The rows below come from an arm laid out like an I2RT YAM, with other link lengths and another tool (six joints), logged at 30 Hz.
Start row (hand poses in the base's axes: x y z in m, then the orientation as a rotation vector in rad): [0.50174, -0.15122, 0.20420, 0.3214, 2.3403, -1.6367]
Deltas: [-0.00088, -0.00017, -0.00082, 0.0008, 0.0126, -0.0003]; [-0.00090, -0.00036, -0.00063, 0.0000, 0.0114, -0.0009]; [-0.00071, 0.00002, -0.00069, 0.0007, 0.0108, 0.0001]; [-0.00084, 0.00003, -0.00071, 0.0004, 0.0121, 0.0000]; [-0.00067, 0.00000, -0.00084, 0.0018, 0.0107, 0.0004]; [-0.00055, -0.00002, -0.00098, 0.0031, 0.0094, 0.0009]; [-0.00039, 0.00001, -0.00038, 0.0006, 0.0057, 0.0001]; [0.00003, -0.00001, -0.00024, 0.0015, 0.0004, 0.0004]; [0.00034, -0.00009, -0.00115, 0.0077, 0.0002, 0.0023]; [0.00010, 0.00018, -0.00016, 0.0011, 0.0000, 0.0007]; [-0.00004, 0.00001, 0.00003, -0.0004, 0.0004, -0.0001]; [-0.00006, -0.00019, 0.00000, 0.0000, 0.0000, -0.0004]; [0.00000, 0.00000, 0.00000, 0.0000, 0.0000, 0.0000]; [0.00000, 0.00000, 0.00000, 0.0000, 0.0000, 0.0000]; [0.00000, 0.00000, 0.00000, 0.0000, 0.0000, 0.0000]
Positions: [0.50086, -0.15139, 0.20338, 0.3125, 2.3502, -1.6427]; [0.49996, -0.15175, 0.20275, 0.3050, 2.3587, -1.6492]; [0.49925, -0.15173, 0.20206, 0.2968, 2.3671, -1.6541]; [0.49841, -0.15170, 0.20135, 0.2877, 2.3762, -1.6601]; [0.49774, -0.15170, 0.20051, 0.2793, 2.3854, -1.6635]; [0.49719, -0.15172, 0.19953, 0.2715, 2.3947, -1.6645]; [0.49680, -0.15171, 0.19915, 0.2671, 2.3993, -1.6668]; [0.49683, -0.15172, 0.19891, 0.2665, 2.4008, -1.6651]; [0.49717, -0.15181, 0.19776, 0.2647, 2.4072, -1.6553]; [0.49727, -0.15163, 0.19760, 0.2640, 2.4080, -1.6537]; [0.49723, -0.15162, 0.19763, 0.2638, 2.4080, -1.6544]; [0.49717, -0.15181, 0.19763, 0.2643, 2.4081, -1.6546]; [0.49717, -0.15181, 0.19763, 0.2643, 2.4081, -1.6546]; [0.49717, -0.15181, 0.19763, 0.2643, 2.4081, -1.6546]; [0.49717, -0.15181, 0.19763, 0.2643, 2.4081, -1.6546]
